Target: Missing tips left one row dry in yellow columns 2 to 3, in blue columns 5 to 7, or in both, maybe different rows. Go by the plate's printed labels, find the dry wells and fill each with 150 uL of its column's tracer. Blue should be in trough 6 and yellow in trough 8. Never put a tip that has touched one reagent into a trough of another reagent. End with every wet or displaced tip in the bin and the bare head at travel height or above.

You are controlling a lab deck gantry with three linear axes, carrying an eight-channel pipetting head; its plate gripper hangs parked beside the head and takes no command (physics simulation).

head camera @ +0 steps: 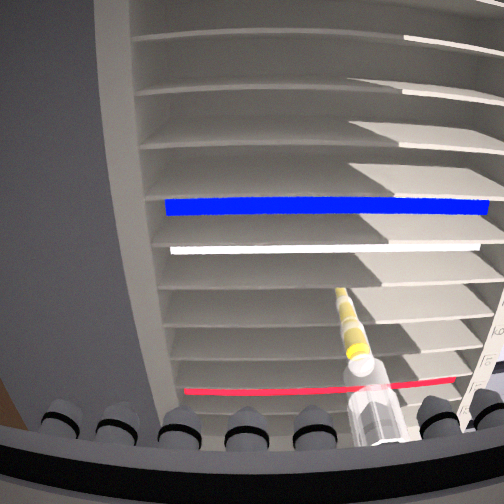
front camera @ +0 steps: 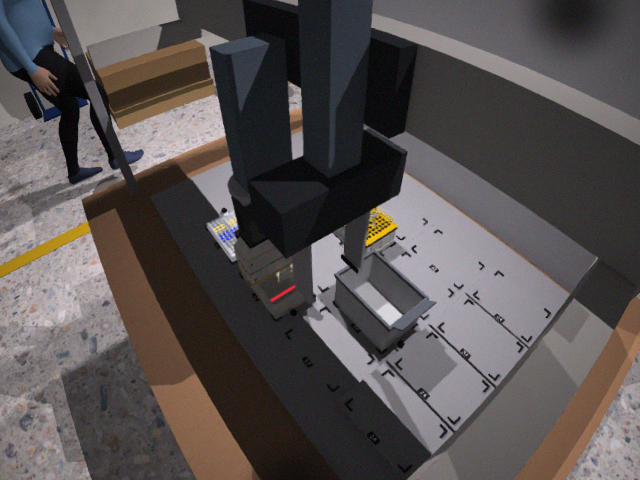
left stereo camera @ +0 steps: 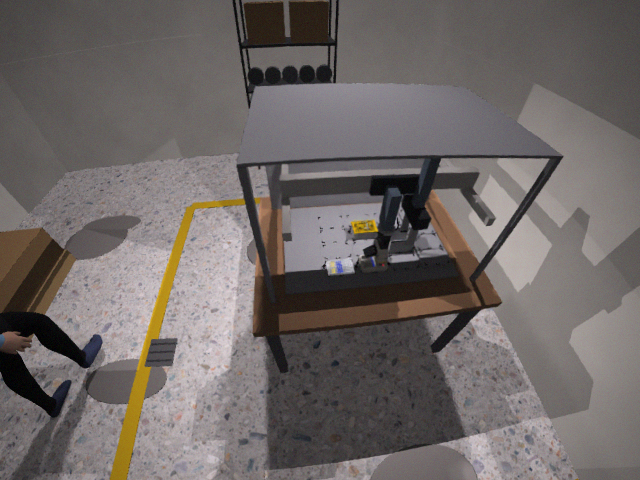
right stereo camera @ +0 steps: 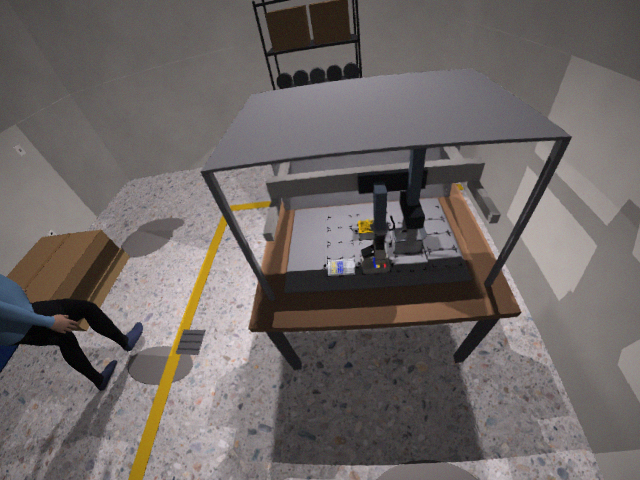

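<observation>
The pipetting head (front camera: 260,256) is low over the trough reservoir (front camera: 279,308) (head camera: 142,280) (right stereo camera: 369,267). One nozzle carries a clear tip (head camera: 376,417) with yellow liquid inside; the other nozzles (head camera: 246,431) are bare. The tip's end is at the divider just past the white strip, in or above trough 8. Blue liquid (head camera: 325,207) lies in trough 6. No yellow liquid surface shows in the head view. The plate (left stereo camera: 339,267) (right stereo camera: 340,267) with yellow and blue wells is partly hidden in the front view. My parked plate gripper (front camera: 329,284) is open, its paddles apart and empty.
The grey bin (front camera: 360,312) stands beside the reservoir, close to one gripper paddle. The yellow tip rack (front camera: 382,227) (left stereo camera: 364,226) stands behind the head. White liquid (head camera: 300,249) and red liquid (head camera: 280,390) fill other troughs. A person (front camera: 38,62) is outside the enclosure.
</observation>
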